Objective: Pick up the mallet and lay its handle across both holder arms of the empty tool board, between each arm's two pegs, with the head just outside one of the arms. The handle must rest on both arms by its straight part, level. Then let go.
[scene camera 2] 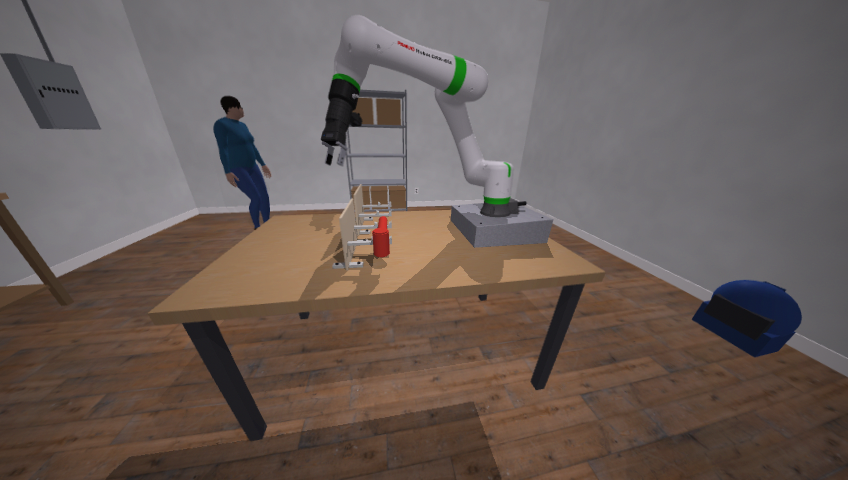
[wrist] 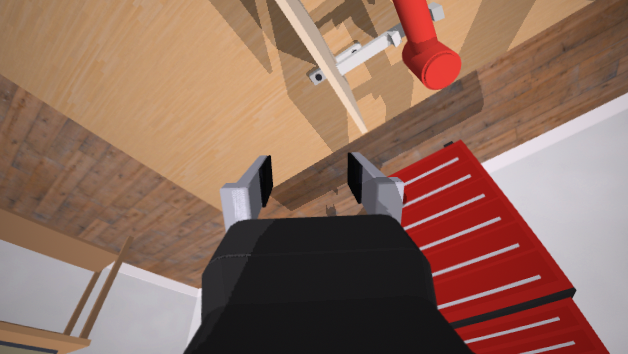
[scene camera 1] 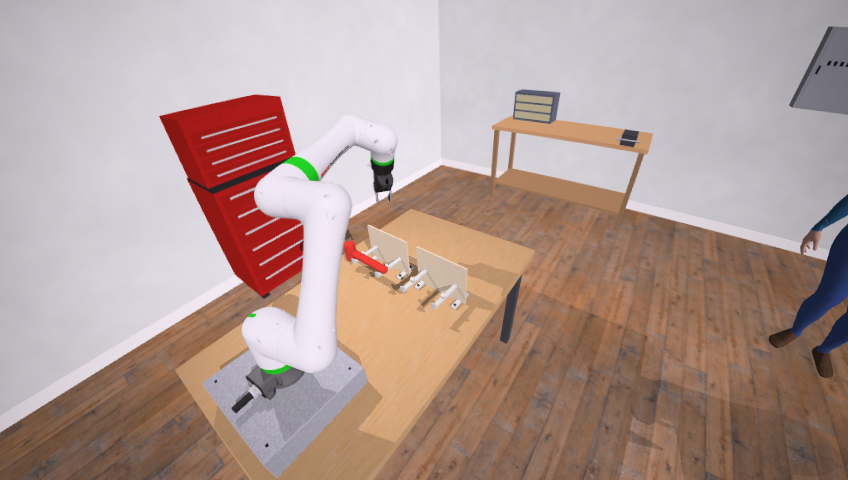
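Pixels of known places: gripper, between the fingertips: (scene camera 2: 333, 164) (wrist: 309, 169) (scene camera 1: 383, 200); arm's base, origin of its link: (scene camera 2: 495, 212) (scene camera 1: 284, 368).
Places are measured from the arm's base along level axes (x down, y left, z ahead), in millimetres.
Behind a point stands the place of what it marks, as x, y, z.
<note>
The red mallet (scene camera 1: 369, 260) @(-21, 101, 576) (scene camera 2: 381, 241) @(-22, 277, 603) (wrist: 432, 64) @(-51, 228, 609) lies across the holder arms of one tool board (scene camera 1: 388, 248) @(-8, 91, 708) (scene camera 2: 346, 233) @(-22, 181, 719) (wrist: 320, 50) @(-68, 110, 710), with its head outside the arm on the side toward the red cabinet. The other tool board (scene camera 1: 441, 273) @(-13, -233, 665) has two white holder arms with pegs and stands empty beside it. My gripper (scene camera 1: 383, 198) @(-254, 109, 739) (scene camera 2: 335, 158) @(-254, 109, 739) (wrist: 309, 169) @(-254, 109, 739) is open, with nothing between its fingers. It hangs high above the table, behind and above the boards in scene camera 2. In the wrist view the far end of the mallet's handle is cut off by the top edge.
The wooden table (scene camera 1: 392, 333) @(105, -171, 366) (scene camera 2: 249, 273) @(105, 171, 1066) carries the robot's grey base block (scene camera 1: 321, 410) @(14, -206, -30) (scene camera 2: 505, 231) @(33, 166, 42). A red tool cabinet (scene camera 1: 238, 148) (wrist: 480, 240) stands beyond the table's end. A workbench (scene camera 1: 571, 133) stands by the back wall. A person (scene camera 1: 827, 297) (scene camera 2: 241, 154) stands away from the table.
</note>
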